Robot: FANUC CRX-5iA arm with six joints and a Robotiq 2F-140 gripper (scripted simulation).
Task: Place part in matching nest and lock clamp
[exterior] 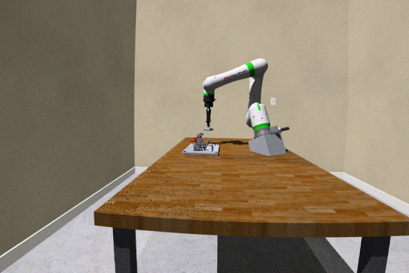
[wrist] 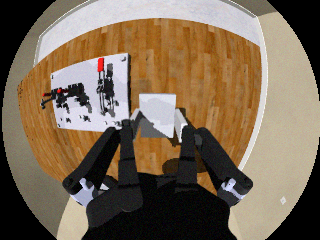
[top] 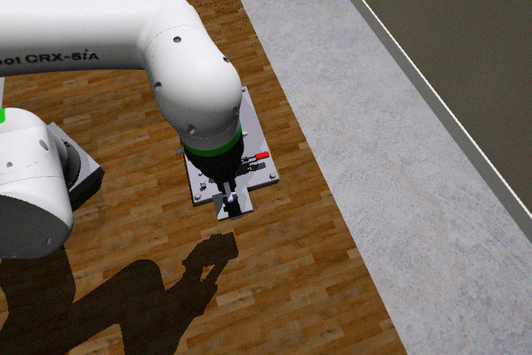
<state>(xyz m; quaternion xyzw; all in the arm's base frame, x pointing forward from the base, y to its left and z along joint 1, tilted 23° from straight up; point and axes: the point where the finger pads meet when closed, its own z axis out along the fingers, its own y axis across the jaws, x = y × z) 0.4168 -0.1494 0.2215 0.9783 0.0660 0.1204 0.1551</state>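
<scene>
The grey fixture plate is 260 mm to the left of my hand and 150 mm below it. Round my hand: part: 30 mm below.
</scene>
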